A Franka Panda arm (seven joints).
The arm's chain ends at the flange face. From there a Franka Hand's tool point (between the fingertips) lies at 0.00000 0.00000 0.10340 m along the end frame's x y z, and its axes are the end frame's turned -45 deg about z.
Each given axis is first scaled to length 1.
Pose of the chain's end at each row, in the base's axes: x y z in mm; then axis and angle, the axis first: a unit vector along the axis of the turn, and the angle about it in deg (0 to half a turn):
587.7 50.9 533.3 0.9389 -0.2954 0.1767 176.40
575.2 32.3 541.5 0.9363 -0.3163 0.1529 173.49
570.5 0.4 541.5 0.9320 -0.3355 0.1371 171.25
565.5 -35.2 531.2 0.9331 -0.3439 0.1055 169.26
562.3 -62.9 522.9 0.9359 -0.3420 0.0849 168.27
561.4 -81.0 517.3 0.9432 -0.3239 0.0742 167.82
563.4 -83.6 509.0 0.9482 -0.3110 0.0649 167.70
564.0 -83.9 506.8 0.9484 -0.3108 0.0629 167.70
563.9 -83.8 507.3 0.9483 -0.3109 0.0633 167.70
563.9 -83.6 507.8 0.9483 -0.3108 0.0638 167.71
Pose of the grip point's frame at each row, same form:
620.1 34.0 436.6 0.9846 0.0867 0.1519 168.91
601.0 11.4 443.6 0.9905 0.0664 0.1200 167.27
591.5 -23.7 443.2 0.9941 0.0469 0.0978 165.89
579.1 -60.6 431.9 0.9973 0.0395 0.0617 165.45
571.4 -88.5 423.1 0.9983 0.0423 0.0392 165.44
568.6 -106.5 417.4 0.9977 0.0618 0.0278 165.49
569.1 -108.6 408.8 0.9970 0.0757 0.0188 165.79
569.3 -108.8 406.6 0.9970 0.0759 0.0169 165.88
569.3 -108.7 407.1 0.9970 0.0758 0.0173 165.86
569.4 -108.5 407.6 0.9970 0.0759 0.0178 165.85

